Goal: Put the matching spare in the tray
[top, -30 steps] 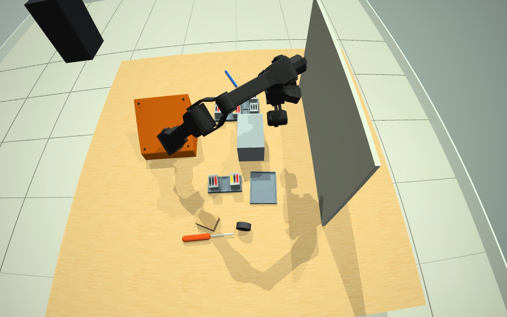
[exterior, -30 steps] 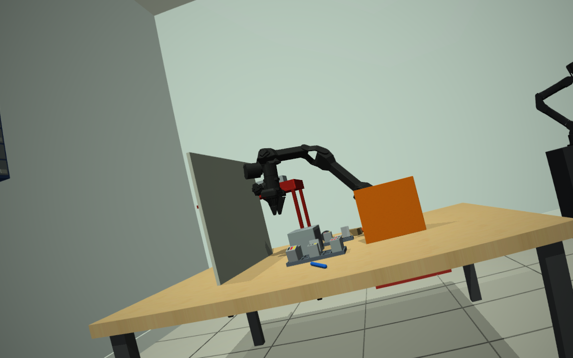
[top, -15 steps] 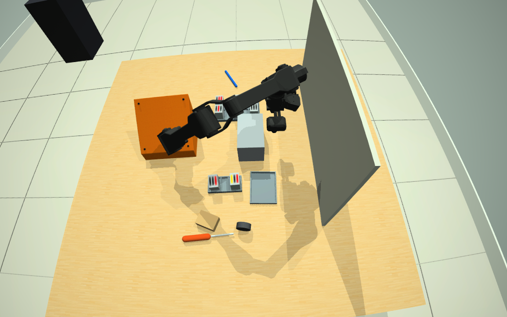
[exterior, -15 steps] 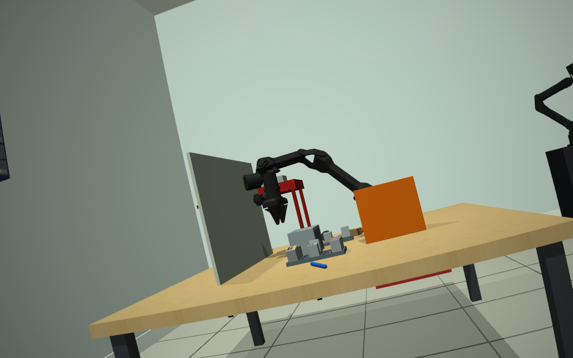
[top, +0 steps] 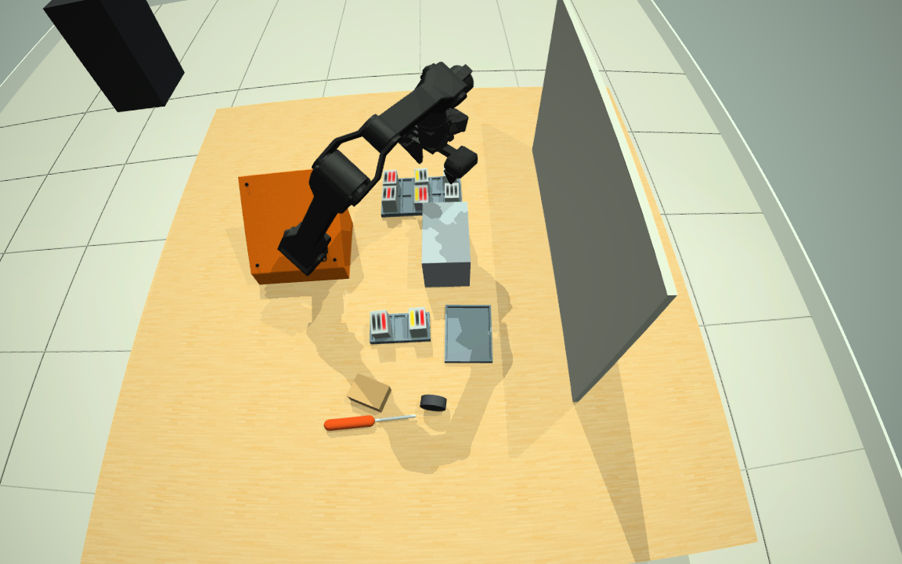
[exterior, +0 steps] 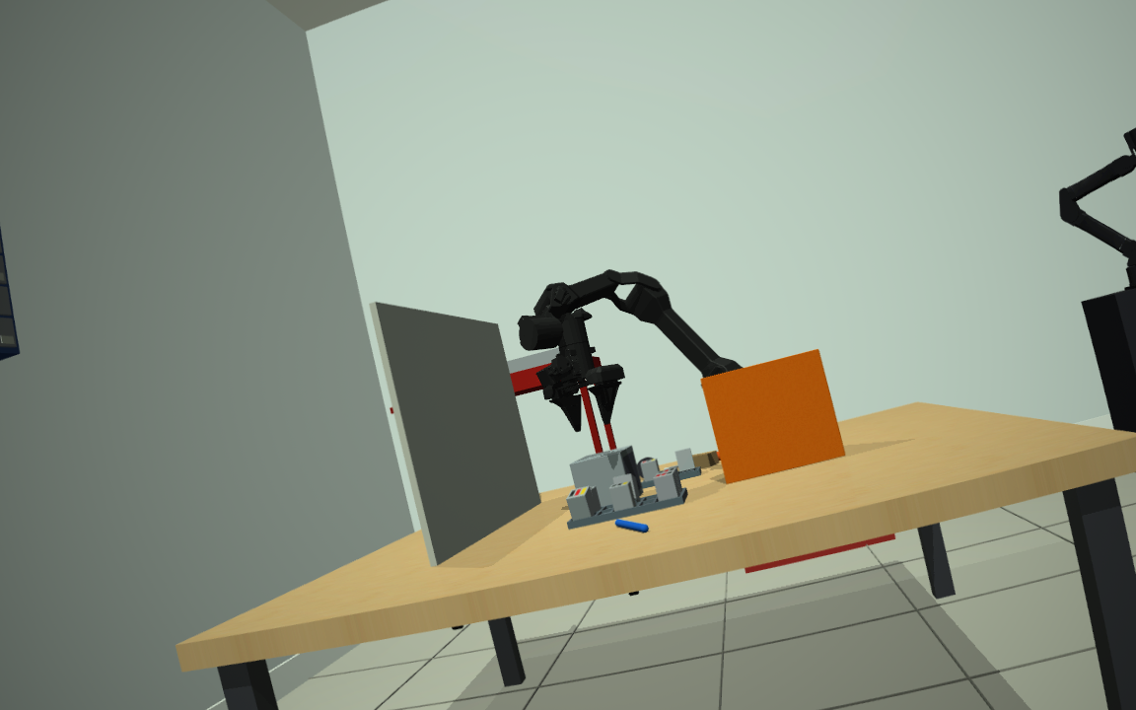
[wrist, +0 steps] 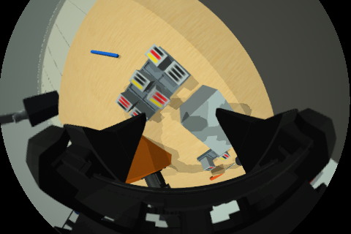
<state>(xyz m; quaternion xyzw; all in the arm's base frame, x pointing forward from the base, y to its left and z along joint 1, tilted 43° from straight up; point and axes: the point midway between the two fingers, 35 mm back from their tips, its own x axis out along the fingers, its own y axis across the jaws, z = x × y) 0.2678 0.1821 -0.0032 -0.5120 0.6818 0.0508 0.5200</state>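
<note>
Now: gripper tip 12 cm past the grey spare, 4 cm to the right of it and 12 cm above it. Also, from my gripper tip: mounted unit 2 cm ahead, 11 cm to the right, 11 cm below; tall grey panel 27 cm ahead, 11 cm to the right, 7 cm above; blue pen 8 cm behind, 28 cm to the left, 15 cm below.
</note>
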